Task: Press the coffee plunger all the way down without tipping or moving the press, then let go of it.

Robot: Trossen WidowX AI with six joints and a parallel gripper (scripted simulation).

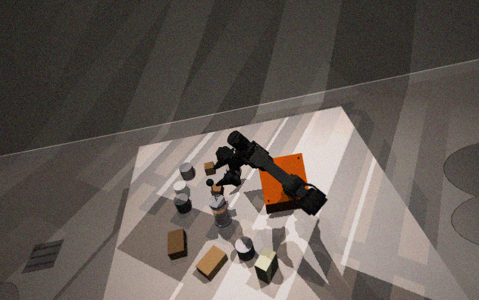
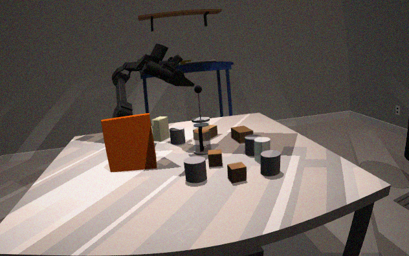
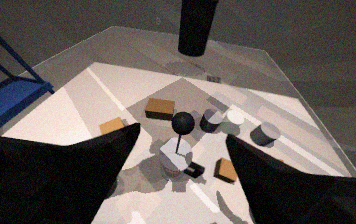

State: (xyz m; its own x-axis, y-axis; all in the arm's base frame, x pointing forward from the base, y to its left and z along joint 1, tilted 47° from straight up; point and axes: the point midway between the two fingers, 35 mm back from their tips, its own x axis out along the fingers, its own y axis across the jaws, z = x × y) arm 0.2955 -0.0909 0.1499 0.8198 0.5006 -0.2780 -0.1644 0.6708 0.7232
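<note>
The coffee press lies 16 cm below my gripper tip, 2 cm ahead of it and 1 cm to the right of it.
</note>
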